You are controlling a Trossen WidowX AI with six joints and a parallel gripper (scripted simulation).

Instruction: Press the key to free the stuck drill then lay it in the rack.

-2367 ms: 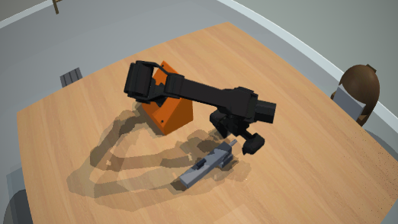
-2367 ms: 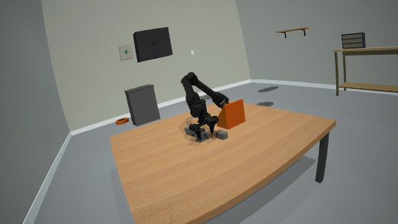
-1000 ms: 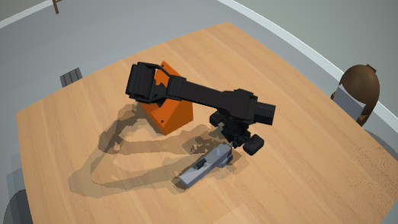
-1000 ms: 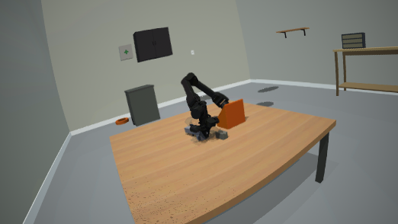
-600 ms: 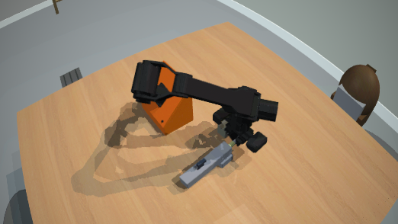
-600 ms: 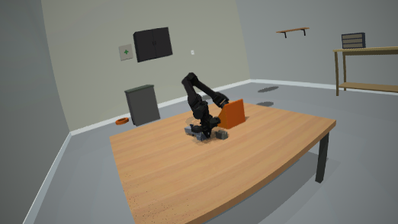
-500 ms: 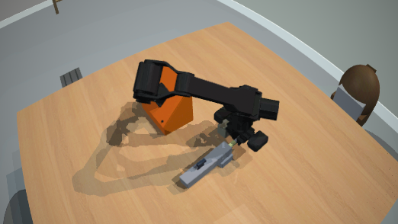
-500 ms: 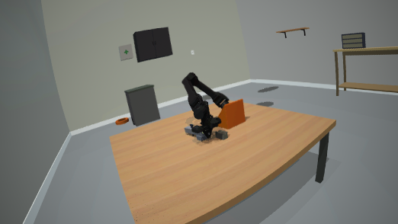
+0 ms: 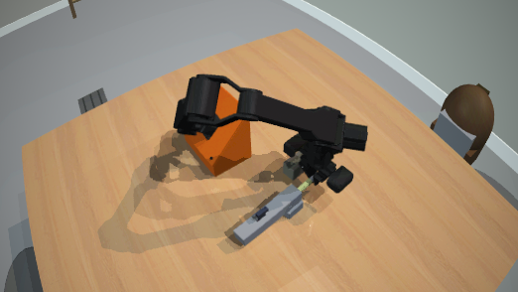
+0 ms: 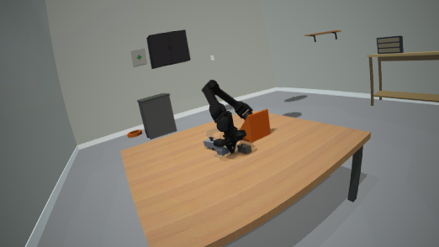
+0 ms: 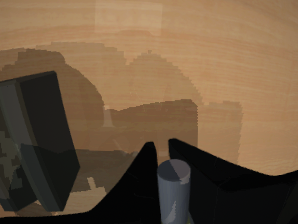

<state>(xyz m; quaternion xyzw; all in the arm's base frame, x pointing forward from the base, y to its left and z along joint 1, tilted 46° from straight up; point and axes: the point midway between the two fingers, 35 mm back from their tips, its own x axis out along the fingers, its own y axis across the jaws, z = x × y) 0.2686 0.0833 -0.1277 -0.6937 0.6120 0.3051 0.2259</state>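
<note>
Right now my gripper tip is 10 mm short of the drill, 50 mm to the left of it and 30 mm below it. Also, from my gripper tip: grey block: 20 mm ahead, 150 mm to the right, 10 mm above; dark key: 30 mm ahead, 180 mm to the right, 30 mm above; grey rack: 80 mm behind.
</note>
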